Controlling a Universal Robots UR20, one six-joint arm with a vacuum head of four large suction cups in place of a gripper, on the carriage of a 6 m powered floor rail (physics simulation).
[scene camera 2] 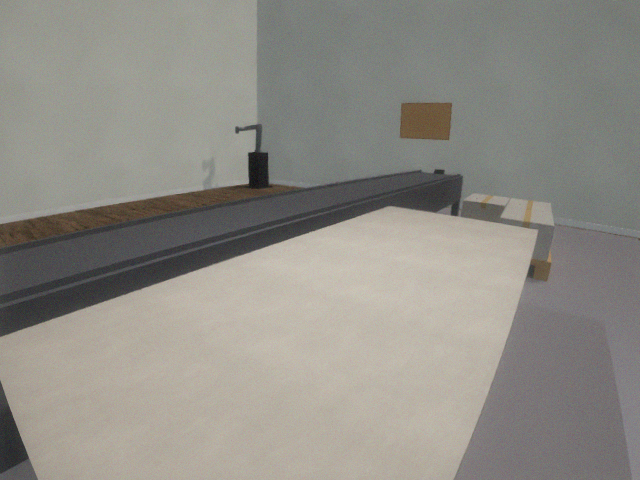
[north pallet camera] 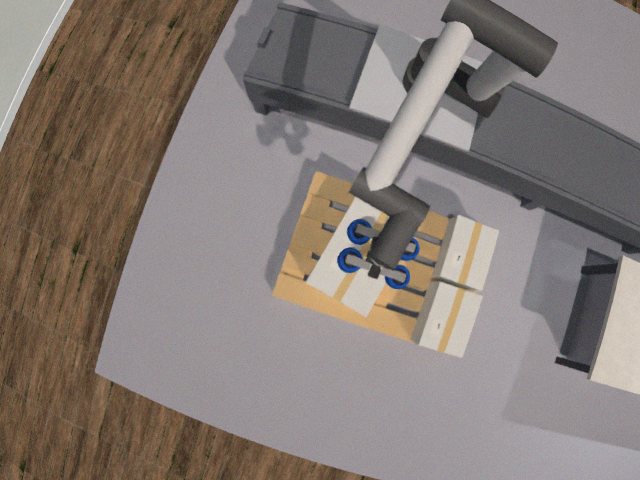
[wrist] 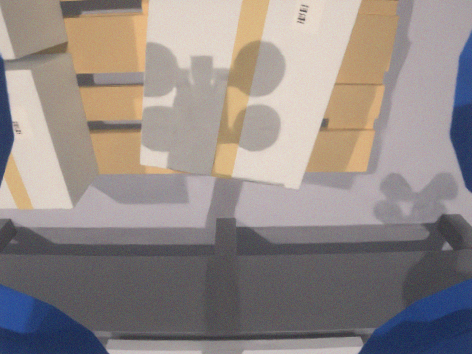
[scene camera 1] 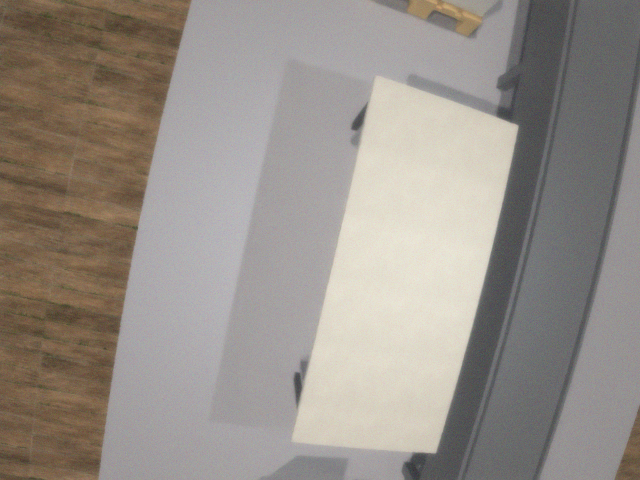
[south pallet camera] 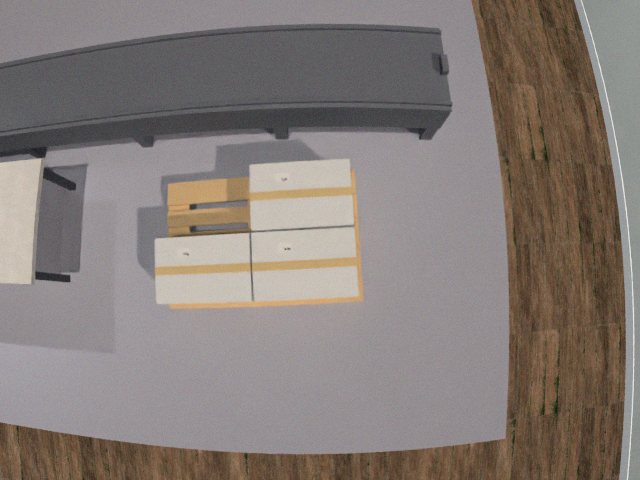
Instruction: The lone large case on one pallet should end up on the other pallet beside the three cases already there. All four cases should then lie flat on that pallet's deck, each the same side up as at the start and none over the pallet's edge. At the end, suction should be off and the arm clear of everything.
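Frame: origin at the arm's base, x down, y left, z ahead, level; metres.
Seen in the pictures: hand, tool point: (wrist: 233,257).
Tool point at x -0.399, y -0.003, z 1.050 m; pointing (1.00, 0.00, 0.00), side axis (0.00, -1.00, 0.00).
Note:
Offsets run from my tool point to a thing's top centre. Level surfaces: height alone.
The lone large case {dx +0.565, dy -0.024, dz -0.033 m} (north pallet camera: 323,281) (wrist: 305,100) is white with a tan tape stripe. It lies flat and turned askew on the north pallet (north pallet camera: 294,289) (wrist: 350,60). My gripper (north pallet camera: 378,254), four blue suction cups, hangs over this case in the north pallet camera. In the wrist view its shadow falls on the case top and the cups stand apart from it, holding nothing. On the south pallet (south pallet camera: 206,192) lie three large cases: one at upper right (south pallet camera: 301,178), one at lower right (south pallet camera: 305,281) and one at lower left (south pallet camera: 201,289). The pallet's upper left part is bare.
Two smaller, taller-looking cases {dx +0.620, dy +0.583, dz -0.253 m} (north pallet camera: 462,242) {dx +0.579, dy +0.583, dz +0.153 m} (north pallet camera: 470,320) stand at the north pallet's right end, close to the large case. The dark floor rail (north pallet camera: 558,139) (south pallet camera: 310,67) runs behind both pallets. A cream table {dx +0.439 m} (scene camera 1: 403,258) (scene camera 2: 310,335) stands between the pallets.

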